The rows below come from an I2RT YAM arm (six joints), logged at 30 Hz.
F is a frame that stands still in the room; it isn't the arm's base.
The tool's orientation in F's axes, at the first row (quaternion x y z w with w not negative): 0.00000 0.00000 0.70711 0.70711
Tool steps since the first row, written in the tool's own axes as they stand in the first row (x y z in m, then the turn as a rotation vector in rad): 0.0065 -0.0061 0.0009 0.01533 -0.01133 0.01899; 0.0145 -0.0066 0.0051 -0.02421 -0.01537 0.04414; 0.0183 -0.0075 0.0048 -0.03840 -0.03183 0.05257; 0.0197 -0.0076 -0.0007 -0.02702 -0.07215 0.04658; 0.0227 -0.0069 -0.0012 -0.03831 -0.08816 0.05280; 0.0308 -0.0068 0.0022 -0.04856 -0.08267 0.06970; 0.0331 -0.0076 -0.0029 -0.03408 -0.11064 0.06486
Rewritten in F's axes. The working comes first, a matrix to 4 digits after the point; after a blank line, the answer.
The tool's axes in the first row as the columns of a matrix, in F's axes (used below as rounded here):
0.0000 -1.0000 0.0000
1.0000 0.0000 0.0000
0.0000 0.0000 1.0000

0.0061 0.0065 0.0009 0.01133 0.01533 0.01899; 0.0066 0.0145 0.0051 0.01537 -0.02421 0.04414; 0.0075 0.0183 0.0048 0.03183 -0.03840 0.05257; 0.0076 0.0197 -0.0007 0.07215 -0.02702 0.04658; 0.0069 0.0227 -0.0012 0.08816 -0.03831 0.05280; 0.0068 0.0308 0.0022 0.08267 -0.04856 0.06970; 0.0076 0.0331 -0.0029 0.11064 -0.03408 0.06486
